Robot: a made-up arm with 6 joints. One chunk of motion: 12 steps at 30 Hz.
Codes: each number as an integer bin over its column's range. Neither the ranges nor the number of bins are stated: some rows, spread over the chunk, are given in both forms.
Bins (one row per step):
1: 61 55 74 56 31 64
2: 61 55 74 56 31 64
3: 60 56 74 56 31 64
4: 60 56 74 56 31 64
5: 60 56 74 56 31 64
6: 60 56 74 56 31 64
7: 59 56 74 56 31 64
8: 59 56 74 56 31 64
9: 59 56 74 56 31 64
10: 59 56 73 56 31 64
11: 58 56 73 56 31 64
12: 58 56 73 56 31 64
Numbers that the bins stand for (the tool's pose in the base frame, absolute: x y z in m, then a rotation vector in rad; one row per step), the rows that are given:
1: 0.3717 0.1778 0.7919 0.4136 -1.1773 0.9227
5: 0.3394 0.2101 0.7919 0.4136 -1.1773 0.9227
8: 0.3071 0.2101 0.7919 0.4136 -1.1773 0.9227
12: 0.2747 0.2101 0.7596 0.4136 -1.1773 0.9227
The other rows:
2: 0.3717 0.1778 0.7919 0.4136 -1.1773 0.9227
3: 0.3394 0.2101 0.7919 0.4136 -1.1773 0.9227
4: 0.3394 0.2101 0.7919 0.4136 -1.1773 0.9227
6: 0.3394 0.2101 0.7919 0.4136 -1.1773 0.9227
7: 0.3071 0.2101 0.7919 0.4136 -1.1773 0.9227
9: 0.3071 0.2101 0.7919 0.4136 -1.1773 0.9227
10: 0.3071 0.2101 0.7596 0.4136 -1.1773 0.9227
11: 0.2747 0.2101 0.7596 0.4136 -1.1773 0.9227

